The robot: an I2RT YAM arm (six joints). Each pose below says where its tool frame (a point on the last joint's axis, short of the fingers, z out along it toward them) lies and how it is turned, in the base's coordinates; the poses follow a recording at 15 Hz.
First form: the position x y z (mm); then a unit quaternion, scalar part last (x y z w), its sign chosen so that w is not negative.
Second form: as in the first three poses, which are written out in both.
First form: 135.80, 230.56, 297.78, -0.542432, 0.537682, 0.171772, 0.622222
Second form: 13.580, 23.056, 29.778, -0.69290, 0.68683, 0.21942, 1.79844
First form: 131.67, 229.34, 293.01, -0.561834, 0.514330, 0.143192, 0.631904
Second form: 13.167, 22.934, 29.301, -0.72490, 0.66361, 0.18475, 1.77358
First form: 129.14, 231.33, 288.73, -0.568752, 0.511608, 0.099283, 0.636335
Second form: 12.914, 23.133, 28.873, -0.73729, 0.66321, 0.12870, 1.76212
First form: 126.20, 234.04, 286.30, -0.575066, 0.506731, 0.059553, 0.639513
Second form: 12.620, 23.404, 28.630, -0.74802, 0.65914, 0.07746, 1.75386
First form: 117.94, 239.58, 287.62, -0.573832, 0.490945, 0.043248, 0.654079
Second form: 11.794, 23.958, 28.762, -0.75861, 0.64903, 0.05717, 1.71566
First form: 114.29, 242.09, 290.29, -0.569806, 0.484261, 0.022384, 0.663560
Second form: 11.429, 24.209, 29.029, -0.76165, 0.64730, 0.02992, 1.69046
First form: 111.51, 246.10, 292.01, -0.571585, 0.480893, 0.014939, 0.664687
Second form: 11.151, 24.610, 29.201, -0.76505, 0.64366, 0.02000, 1.68744
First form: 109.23, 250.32, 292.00, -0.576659, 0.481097, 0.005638, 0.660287
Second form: 10.923, 25.032, 29.200, -0.76784, 0.64060, 0.00751, 1.69919
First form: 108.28, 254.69, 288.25, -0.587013, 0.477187, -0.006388, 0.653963
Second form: 10.828, 25.469, 28.825, -0.77593, 0.63076, -0.00844, 1.71597
